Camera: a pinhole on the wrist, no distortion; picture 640 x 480 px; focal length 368.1 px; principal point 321.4 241.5 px. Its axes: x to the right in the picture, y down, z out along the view. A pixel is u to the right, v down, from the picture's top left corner.
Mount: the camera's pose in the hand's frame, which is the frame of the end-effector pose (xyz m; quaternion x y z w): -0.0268 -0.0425 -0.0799 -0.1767 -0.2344 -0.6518 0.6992
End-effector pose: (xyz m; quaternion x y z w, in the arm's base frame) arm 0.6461 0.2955 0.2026 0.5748 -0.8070 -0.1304 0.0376
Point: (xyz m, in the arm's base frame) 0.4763 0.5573 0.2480
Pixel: 74.8 62.3
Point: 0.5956 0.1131 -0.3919
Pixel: outside the picture
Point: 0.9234 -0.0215 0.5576
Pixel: behind the camera
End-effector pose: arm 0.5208 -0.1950 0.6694 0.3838 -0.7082 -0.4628 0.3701
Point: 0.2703 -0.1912 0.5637
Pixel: 595.7 427.3
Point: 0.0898 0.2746 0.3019
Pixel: 616.4 99.9
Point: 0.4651 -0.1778 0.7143
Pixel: 288.5 383.8
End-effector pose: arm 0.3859 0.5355 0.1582 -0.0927 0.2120 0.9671 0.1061
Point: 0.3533 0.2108 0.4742
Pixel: 109.5 231.3
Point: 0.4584 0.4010 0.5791
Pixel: 288.5 162.5
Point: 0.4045 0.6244 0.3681
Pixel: 500.6 238.9
